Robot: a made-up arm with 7 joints. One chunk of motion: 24 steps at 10 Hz.
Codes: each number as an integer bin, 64 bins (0 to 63) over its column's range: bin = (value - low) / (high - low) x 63, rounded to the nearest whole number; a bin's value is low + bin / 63 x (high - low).
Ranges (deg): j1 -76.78..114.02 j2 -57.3..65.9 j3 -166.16..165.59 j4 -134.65..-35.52 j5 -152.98..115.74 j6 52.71..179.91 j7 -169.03..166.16
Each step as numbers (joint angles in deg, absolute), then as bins.
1 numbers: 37.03 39.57 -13.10 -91.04 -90.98 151.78 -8.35
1 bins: 38 50 29 28 15 49 30
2 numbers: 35.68 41.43 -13.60 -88.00 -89.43 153.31 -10.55
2 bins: 37 50 29 30 15 50 30
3 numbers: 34.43 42.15 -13.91 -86.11 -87.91 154.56 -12.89
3 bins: 37 51 29 31 15 50 29
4 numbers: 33.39 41.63 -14.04 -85.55 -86.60 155.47 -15.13
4 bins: 36 51 29 31 16 51 29
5 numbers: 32.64 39.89 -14.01 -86.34 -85.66 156.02 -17.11
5 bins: 36 50 29 31 16 51 29
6 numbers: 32.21 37.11 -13.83 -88.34 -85.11 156.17 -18.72
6 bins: 36 48 29 29 16 51 28
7 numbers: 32.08 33.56 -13.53 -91.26 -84.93 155.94 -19.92
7 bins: 36 46 29 28 16 51 28
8 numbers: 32.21 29.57 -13.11 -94.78 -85.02 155.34 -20.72
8 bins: 36 44 29 25 16 51 28
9 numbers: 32.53 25.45 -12.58 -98.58 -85.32 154.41 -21.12
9 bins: 36 42 29 23 16 50 28
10 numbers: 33.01 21.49 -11.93 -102.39 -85.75 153.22 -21.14
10 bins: 36 40 29 21 16 50 28
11 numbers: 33.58 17.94 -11.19 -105.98 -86.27 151.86 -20.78
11 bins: 36 38 29 18 16 49 28
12 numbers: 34.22 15.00 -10.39 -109.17 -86.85 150.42 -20.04
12 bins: 37 37 30 16 16 48 28
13 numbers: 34.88 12.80 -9.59 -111.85 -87.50 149.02 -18.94
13 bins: 37 36 30 14 15 48 28
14 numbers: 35.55 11.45 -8.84 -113.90 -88.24 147.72 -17.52
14 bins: 37 35 30 13 15 47 28
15 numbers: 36.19 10.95 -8.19 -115.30 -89.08 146.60 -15.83
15 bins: 37 35 30 12 15 47 29
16 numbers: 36.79 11.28 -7.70 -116.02 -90.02 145.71 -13.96
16 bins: 37 35 30 12 15 46 29
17 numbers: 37.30 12.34 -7.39 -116.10 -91.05 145.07 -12.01
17 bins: 38 36 30 12 15 46 30
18 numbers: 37.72 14.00 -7.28 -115.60 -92.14 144.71 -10.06
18 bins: 38 36 30 12 14 46 30
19 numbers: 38.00 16.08 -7.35 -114.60 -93.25 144.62 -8.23
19 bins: 38 38 30 13 14 46 30
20 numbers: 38.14 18.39 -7.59 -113.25 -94.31 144.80 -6.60
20 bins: 38 39 30 14 14 46 31
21 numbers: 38.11 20.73 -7.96 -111.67 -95.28 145.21 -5.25
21 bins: 38 40 30 15 14 46 31
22 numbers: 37.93 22.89 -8.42 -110.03 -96.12 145.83 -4.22
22 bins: 38 41 30 16 13 46 31
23 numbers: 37.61 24.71 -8.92 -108.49 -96.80 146.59 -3.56
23 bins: 38 42 30 17 13 46 31
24 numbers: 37.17 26.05 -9.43 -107.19 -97.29 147.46 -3.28
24 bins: 38 43 30 17 13 47 31
